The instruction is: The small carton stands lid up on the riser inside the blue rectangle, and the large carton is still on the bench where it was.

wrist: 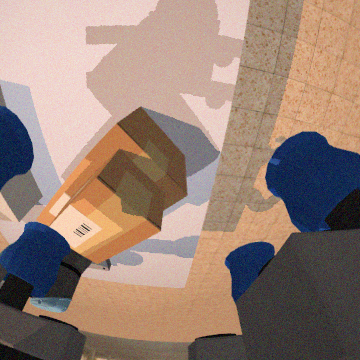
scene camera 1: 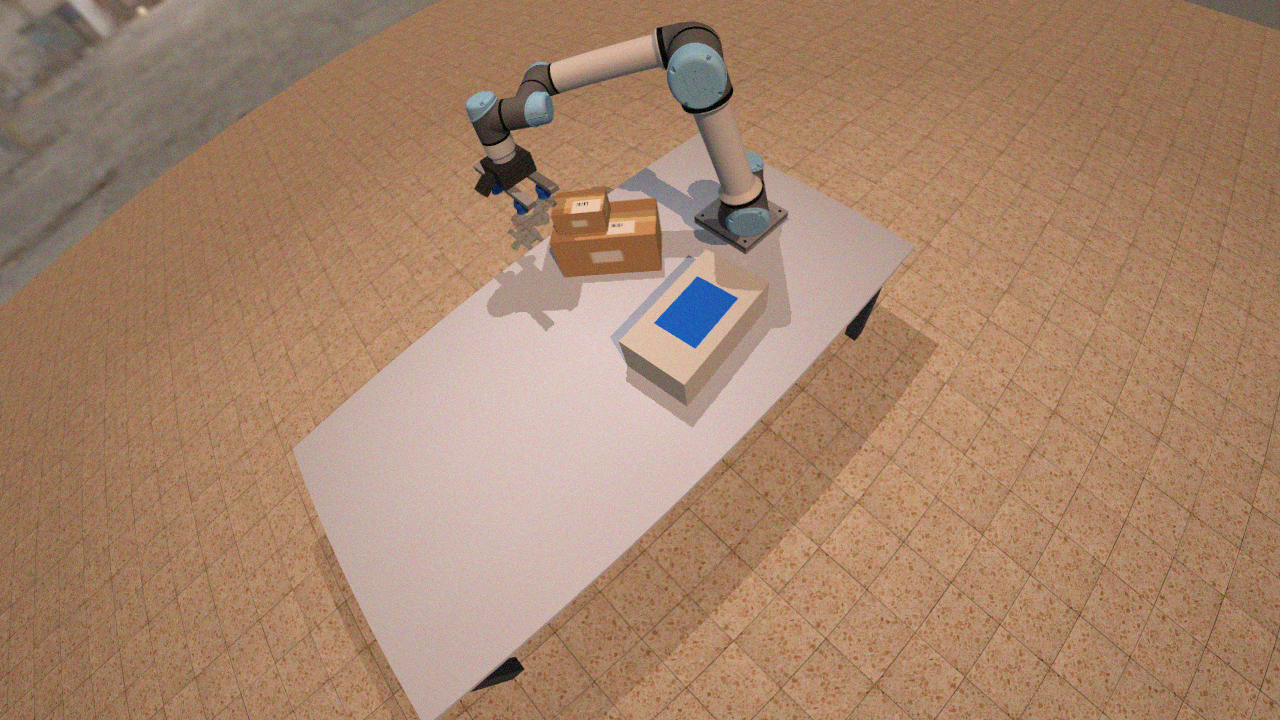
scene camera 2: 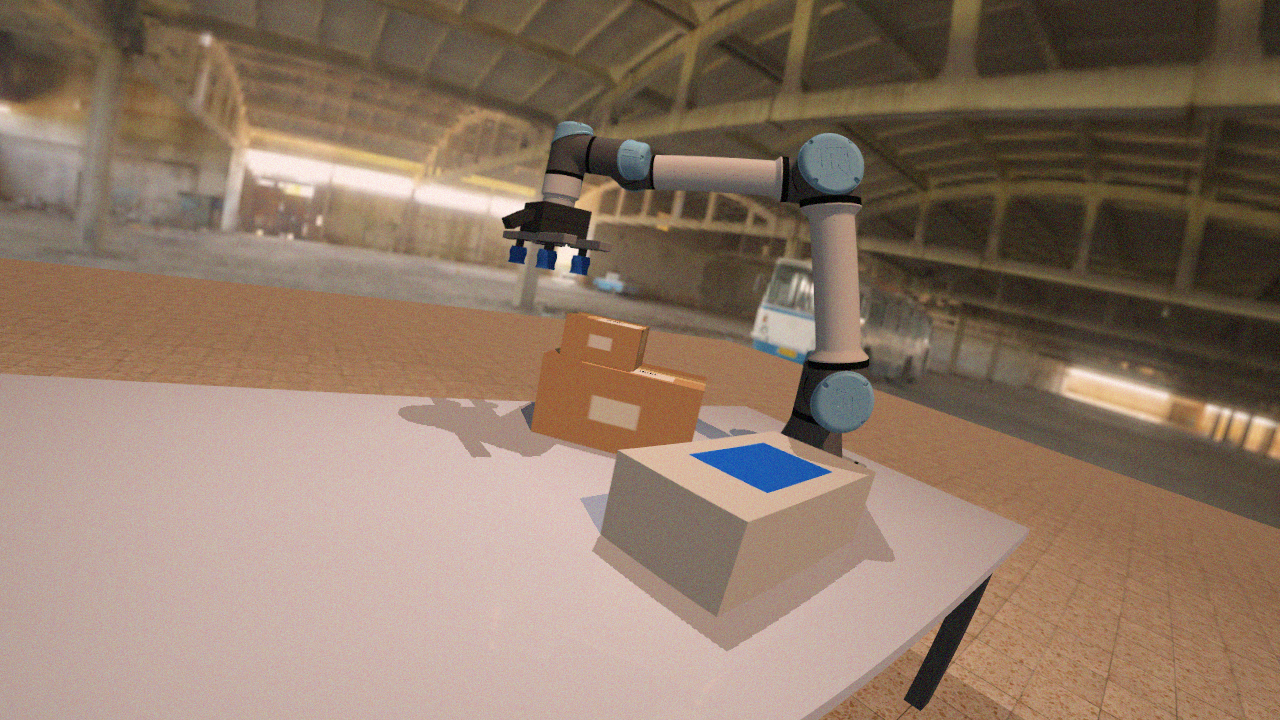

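Where they show: end effector, tool point: (wrist: 144, 215) (scene camera 2: 545, 267); arm's base, origin of the base link: (wrist: 74, 250).
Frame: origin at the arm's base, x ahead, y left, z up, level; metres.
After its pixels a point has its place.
Observation:
The small brown carton (scene camera 1: 588, 217) {x 0.417, y -0.191, z 0.182 m} (scene camera 2: 601, 342) {x 0.436, y -0.209, z 0.163 m} (wrist: 115, 220) {x 0.432, y -0.277, z 0.202 m} stands upright, its labelled, taped face up, on the left end of the large brown carton (scene camera 1: 637, 250) {x 0.349, y -0.090, z 0.063 m} (scene camera 2: 657, 416) {x 0.359, y -0.099, z 0.059 m} (wrist: 173, 172) {x 0.445, y -0.343, z 0.098 m}. The large carton stands on the bench. My gripper (scene camera 1: 523, 198) {x 0.522, y -0.325, z 0.278 m} (scene camera 2: 547, 258) is open, its suction off and nothing on its cups. It hangs above and to the left of the small carton, clear of it. In the wrist view its blue cups (wrist: 312, 175) show at both sides. The beige riser (scene camera 1: 657, 351) {x 0.546, y 0.210, z 0.089 m} (scene camera 2: 671, 528) {x 0.577, y 0.229, z 0.036 m} bears the blue rectangle (scene camera 1: 696, 311) {x 0.402, y 0.197, z 0.090 m} (scene camera 2: 762, 467) {x 0.415, y 0.203, z 0.090 m}, with no carton on it.
The white bench (scene camera 1: 501, 465) {x 1.009, y 0.106, z -0.031 m} (scene camera 2: 268, 555) {x 0.990, y 0.119, z -0.031 m} carries the cartons, the riser and the arm's base plate (scene camera 1: 744, 240) {x 0.075, y 0.073, z 0.002 m}. The riser stands in front of the large carton, with a gap between them. The cartons stand near the bench's back edge. Tiled floor surrounds the bench.

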